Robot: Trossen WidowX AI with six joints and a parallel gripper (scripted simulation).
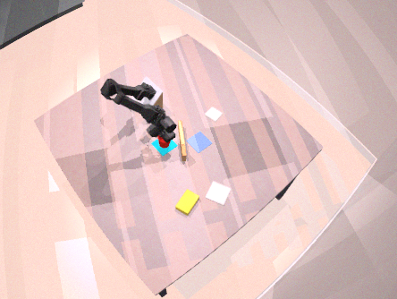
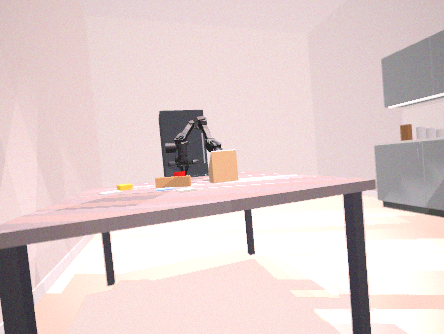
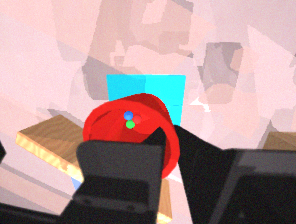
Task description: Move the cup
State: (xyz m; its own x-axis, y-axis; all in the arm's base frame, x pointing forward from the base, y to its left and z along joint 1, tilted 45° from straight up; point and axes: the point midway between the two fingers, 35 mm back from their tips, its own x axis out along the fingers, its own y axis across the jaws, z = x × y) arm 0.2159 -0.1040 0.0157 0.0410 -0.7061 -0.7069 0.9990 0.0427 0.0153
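Right now my gripper tip is 8 cm short of the wooden bar, 8 cm to the right of it and 3 cm above it. Round my gripper tip: red cup (3 cm ahead); then yellow block (37 cm ahead, 12 cm to the right, 3 cm below); then light blue pad (13 cm ahead, 16 cm to the left, 5 cm below).
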